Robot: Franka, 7 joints.
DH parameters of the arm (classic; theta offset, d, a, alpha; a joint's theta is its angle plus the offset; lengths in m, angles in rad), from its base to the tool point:
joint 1: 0 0.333 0 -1.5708
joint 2: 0 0 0 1.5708
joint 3: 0 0.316 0.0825 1.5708
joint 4: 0 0 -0.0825 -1.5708
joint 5: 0 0.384 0 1.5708
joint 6: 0 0 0.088 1.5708
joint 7: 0 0.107 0 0
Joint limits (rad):
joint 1: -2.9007..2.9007
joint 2: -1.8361..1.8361
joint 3: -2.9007..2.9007
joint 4: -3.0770..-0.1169
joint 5: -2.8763..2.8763
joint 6: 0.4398..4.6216
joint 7: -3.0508..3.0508
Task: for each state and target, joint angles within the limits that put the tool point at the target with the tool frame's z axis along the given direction. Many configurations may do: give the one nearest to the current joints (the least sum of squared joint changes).
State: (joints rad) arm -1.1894 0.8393 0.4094 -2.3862 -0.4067 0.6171 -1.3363
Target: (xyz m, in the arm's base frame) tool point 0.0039 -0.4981 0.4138 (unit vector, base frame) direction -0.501 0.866 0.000
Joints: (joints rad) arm -1.4902 0.3954 0.1084 -1.6575 -0.6732 0.5706 -1.3363
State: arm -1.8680 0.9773 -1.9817 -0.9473 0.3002 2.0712 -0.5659
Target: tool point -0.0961 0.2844 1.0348 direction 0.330 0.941 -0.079
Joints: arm -2.3757 0.5967 -2.6480 -1.3036 0.0890 2.2700 -0.5659
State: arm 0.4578 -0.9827 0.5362 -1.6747 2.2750 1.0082 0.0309
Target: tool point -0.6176 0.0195 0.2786 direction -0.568 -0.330 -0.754
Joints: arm 1.1716 -1.6796 1.4892 -2.0701 2.3343 1.5780 0.0309
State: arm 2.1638 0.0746 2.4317 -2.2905 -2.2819 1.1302 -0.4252
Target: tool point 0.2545 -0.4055 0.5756 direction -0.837 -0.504 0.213
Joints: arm 2.6690 0.1735 2.9007 -2.1446 -1.6900 1.1806 -0.4252
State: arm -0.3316 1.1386 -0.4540 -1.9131 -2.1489 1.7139 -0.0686
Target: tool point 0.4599 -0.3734 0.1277 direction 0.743 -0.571 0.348
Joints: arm 0.0695 0.9368 -0.6952 -2.1035 -2.7399 1.6113 -0.0686
